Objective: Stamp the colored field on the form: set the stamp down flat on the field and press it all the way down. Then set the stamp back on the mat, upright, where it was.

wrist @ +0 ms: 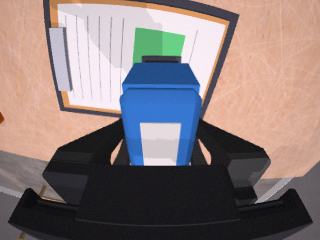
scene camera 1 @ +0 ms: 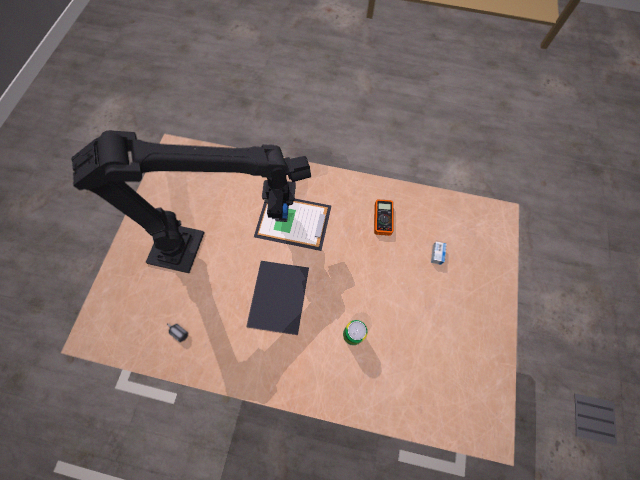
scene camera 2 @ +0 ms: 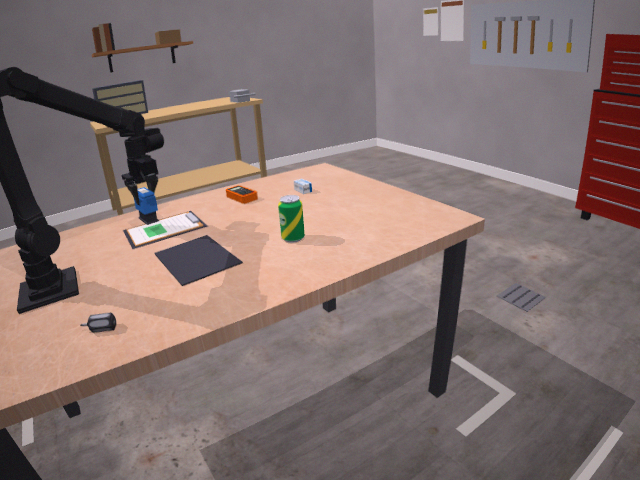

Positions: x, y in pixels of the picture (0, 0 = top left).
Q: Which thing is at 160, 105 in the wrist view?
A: A stamp.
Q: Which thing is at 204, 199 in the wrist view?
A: The gripper.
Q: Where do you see a dark mat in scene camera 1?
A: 278, 297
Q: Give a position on a form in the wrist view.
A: At 92, 54
